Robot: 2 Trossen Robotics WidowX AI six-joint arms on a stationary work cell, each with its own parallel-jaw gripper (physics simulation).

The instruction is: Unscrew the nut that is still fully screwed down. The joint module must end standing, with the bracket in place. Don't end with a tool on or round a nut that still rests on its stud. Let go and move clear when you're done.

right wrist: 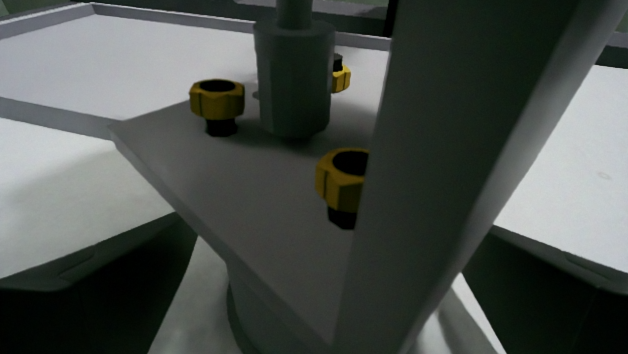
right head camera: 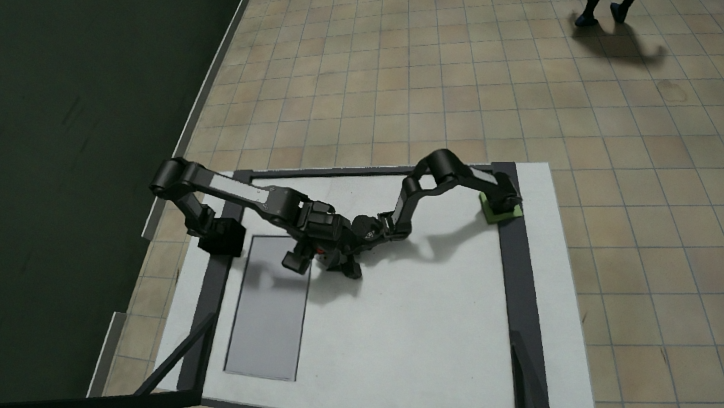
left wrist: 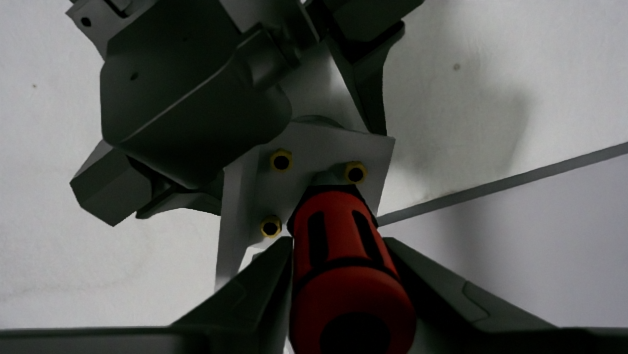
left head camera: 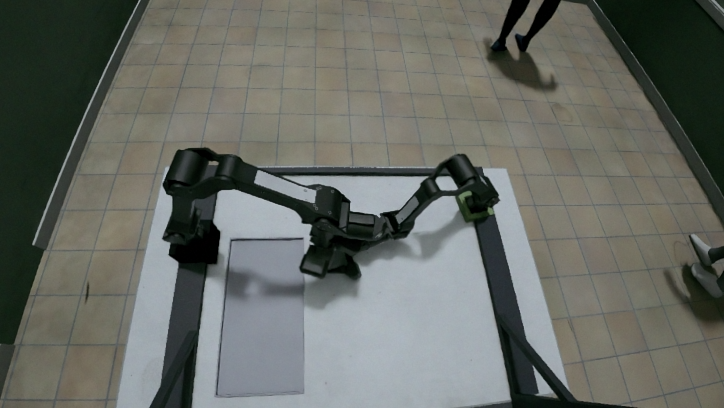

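My left gripper is shut on the red-handled nut driver, held upright. Its grey socket is low over a corner of the bracket; whether it surrounds a nut is hidden. Three yellow nuts show: one nut, another nut, and a third nut. In the right wrist view they sit raised on black studs. The grey joint module stands upright under the bracket. My right gripper is open, its fingers on either side of the module.
A grey rectangular tray with a low rim lies beside the module on the white table. Both arms meet closely above the bracket. A green base block is under the right arm. Dark frame beams run along the table's sides.
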